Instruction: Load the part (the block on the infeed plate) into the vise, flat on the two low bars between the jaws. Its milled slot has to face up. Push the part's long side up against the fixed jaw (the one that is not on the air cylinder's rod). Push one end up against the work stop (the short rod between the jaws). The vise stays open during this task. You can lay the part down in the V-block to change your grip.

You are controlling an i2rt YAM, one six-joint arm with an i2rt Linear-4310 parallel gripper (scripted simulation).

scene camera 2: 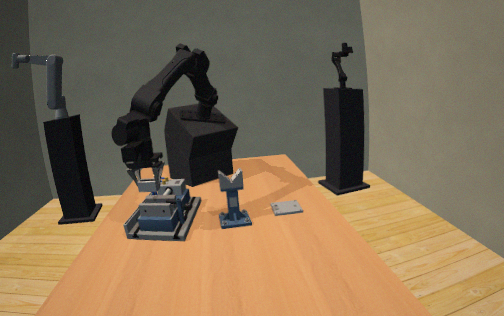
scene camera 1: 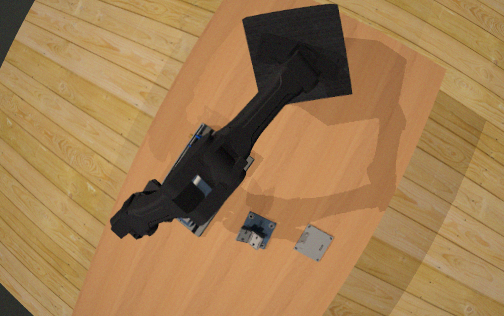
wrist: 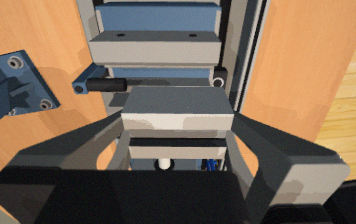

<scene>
In view: my gripper (wrist: 177,112) and a part (wrist: 164,122).
</scene>
